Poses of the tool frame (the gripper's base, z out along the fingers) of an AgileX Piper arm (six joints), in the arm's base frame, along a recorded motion.
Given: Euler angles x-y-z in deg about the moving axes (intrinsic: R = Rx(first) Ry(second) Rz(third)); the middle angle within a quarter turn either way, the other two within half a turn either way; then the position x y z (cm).
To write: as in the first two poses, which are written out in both.
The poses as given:
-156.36, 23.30, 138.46, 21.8, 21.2, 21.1
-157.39, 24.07, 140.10, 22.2, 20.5, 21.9
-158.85, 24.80, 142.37, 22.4, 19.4, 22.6
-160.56, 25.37, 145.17, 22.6, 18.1, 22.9
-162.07, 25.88, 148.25, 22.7, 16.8, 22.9
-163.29, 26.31, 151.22, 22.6, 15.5, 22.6
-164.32, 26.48, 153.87, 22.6, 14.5, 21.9
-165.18, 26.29, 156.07, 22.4, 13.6, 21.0
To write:
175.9, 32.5, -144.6, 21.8, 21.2, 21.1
176.4, 32.4, -146.0, 22.2, 20.5, 21.9
176.8, 32.0, -148.0, 22.4, 19.4, 22.6
177.1, 31.4, -150.4, 22.6, 18.1, 22.9
177.1, 31.0, -153.2, 22.7, 16.8, 22.9
176.8, 30.7, -156.0, 22.6, 15.5, 22.6
176.4, 30.3, -158.5, 22.6, 14.5, 21.9
176.0, 29.7, -160.6, 22.4, 13.6, 21.0

